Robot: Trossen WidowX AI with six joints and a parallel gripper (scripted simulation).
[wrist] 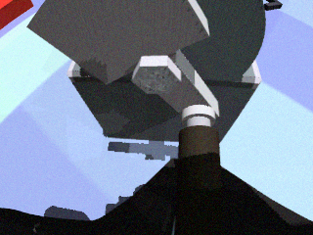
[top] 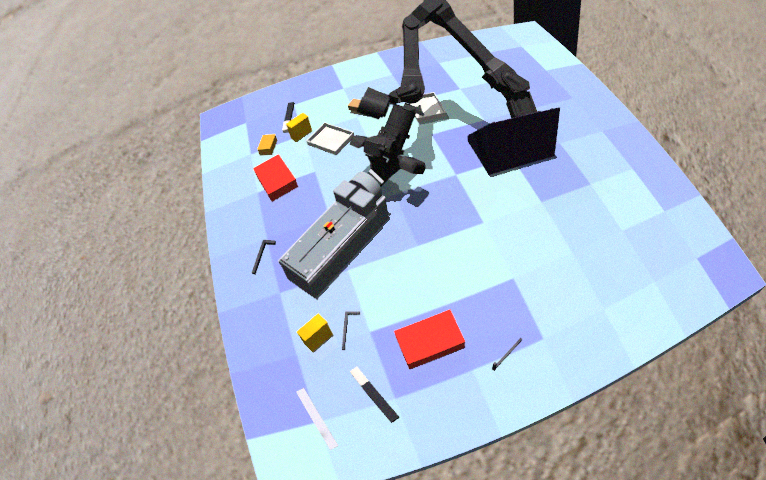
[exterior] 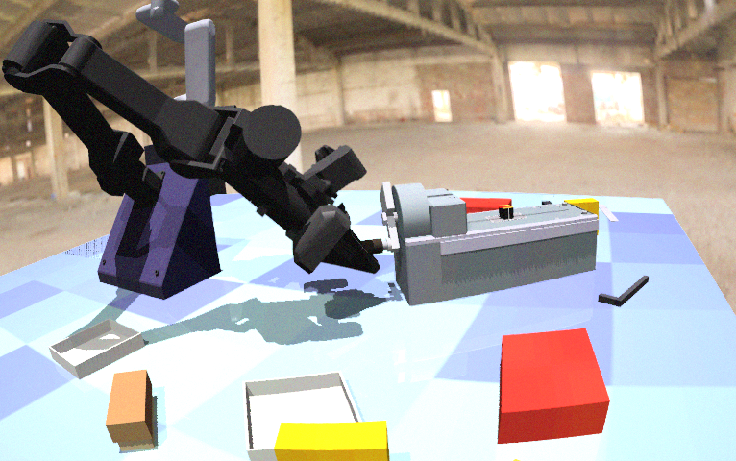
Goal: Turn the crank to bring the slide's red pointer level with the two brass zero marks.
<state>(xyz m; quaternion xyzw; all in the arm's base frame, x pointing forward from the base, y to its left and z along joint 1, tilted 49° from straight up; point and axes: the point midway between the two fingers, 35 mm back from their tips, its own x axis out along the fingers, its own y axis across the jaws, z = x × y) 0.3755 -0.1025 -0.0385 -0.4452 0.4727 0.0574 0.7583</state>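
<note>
The red pointer is 13 cm ahead of my gripper tip, 10 cm to the left of it and 4 cm above it. Round my gripper tip: dark crank handle: 1 cm behind, 1 cm to the right, 2 cm above; tan block: 9 cm behind, 33 cm to the right, 3 cm below.
</note>
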